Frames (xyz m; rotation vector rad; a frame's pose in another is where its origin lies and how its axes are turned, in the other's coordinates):
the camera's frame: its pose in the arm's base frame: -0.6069 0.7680 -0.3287 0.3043 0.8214 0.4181
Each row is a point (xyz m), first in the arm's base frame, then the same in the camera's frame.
Working: the arm's base frame: its pose in the camera's frame: -0.2032 -0.6816 0.7486 -0.3043 -0.8214 -0.4181

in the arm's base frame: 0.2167 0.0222 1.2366
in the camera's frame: -0.8520 -0.1980 1.7087
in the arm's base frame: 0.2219 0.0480 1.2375
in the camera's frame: -0.8373 -0.1763 1.7106
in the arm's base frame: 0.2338 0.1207 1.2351
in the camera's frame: -0.7943 -0.1164 1.7108
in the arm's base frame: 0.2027 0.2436 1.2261
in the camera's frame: -0.7495 -0.0050 1.6691
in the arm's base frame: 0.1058 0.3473 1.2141
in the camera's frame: -0.7519 0.1041 1.5777
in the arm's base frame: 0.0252 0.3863 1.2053
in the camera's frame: -0.7769 0.1540 1.5070
